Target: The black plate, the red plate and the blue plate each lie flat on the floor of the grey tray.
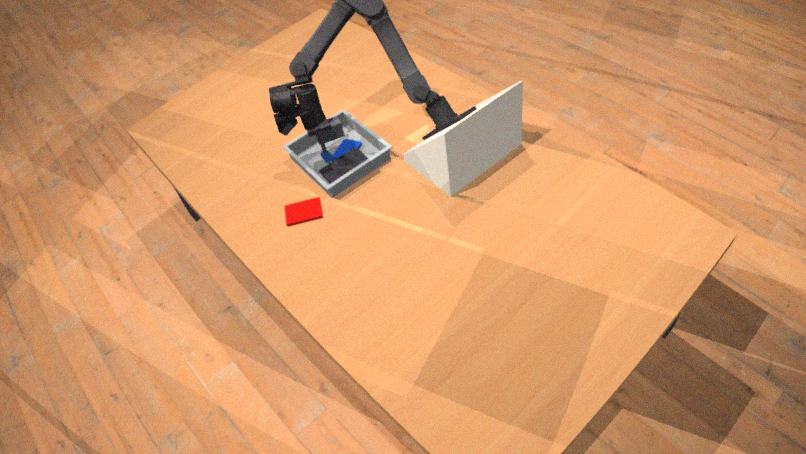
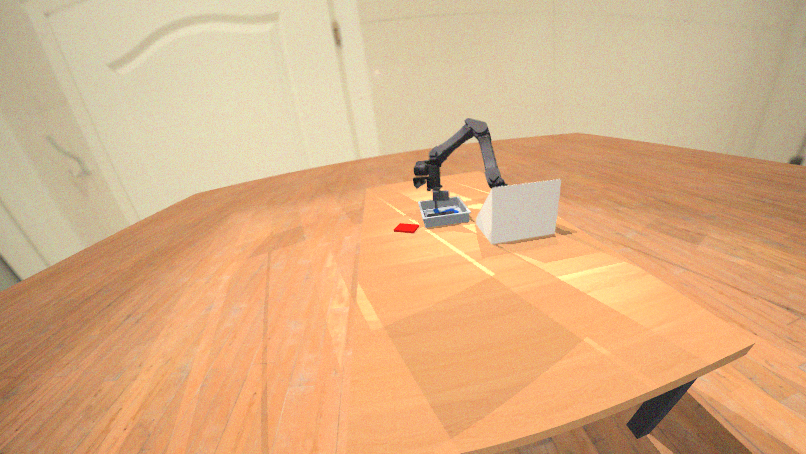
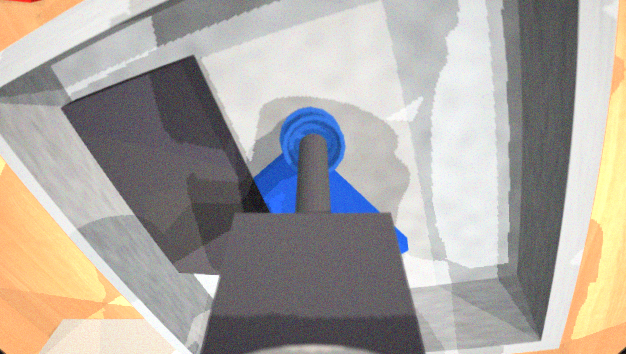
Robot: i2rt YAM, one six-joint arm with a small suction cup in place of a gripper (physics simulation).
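Seen in the pictures: hand, tool point: (image 1: 327,160) (image 2: 436,214) (image 3: 313,121); arm's base, link origin: (image 1: 449,125) (image 2: 506,203).
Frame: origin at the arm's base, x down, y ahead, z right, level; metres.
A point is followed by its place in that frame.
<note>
The grey tray (image 1: 362,172) @[x 0.097, y 0.214, z 0.145 m] (image 2: 446,221) @[x 0.099, y 0.223, z 0.146 m] (image 3: 548,132) @[x 0.085, y 0.210, z 0.374 m] stands on the table near the arm. The black plate (image 1: 341,166) @[x 0.095, y 0.236, z 0.210 m] (image 3: 143,154) @[x 0.097, y 0.258, z 0.195 m] lies in it on the side nearer the red plate. The blue plate (image 1: 345,146) @[x 0.104, y 0.167, z 0.271 m] (image 2: 450,210) @[x 0.106, y 0.158, z 0.280 m] (image 3: 345,198) @[x 0.104, y 0.193, z 0.281 m] sits beside it in the tray, one edge against the black plate, and looks tilted. My suction cup (image 1: 325,151) @[x 0.115, y 0.234, z 0.280 m] (image 3: 311,137) @[x 0.115, y 0.234, z 0.280 m] is low inside the tray and presses on a corner of the blue plate. The red plate (image 1: 303,211) @[x 0.107, y 0.409, z 0.180 m] (image 2: 406,228) @[x 0.107, y 0.410, z 0.170 m] lies flat on the table outside the tray.
A white slanted panel (image 1: 479,135) @[x -0.029, y 0.006, z -0.111 m] (image 2: 521,212) @[x -0.001, y 0.001, z -0.111 m] stands right of the tray, in front of the arm's base. The tray walls closely surround the cup. The table edge runs left of the red plate.
</note>
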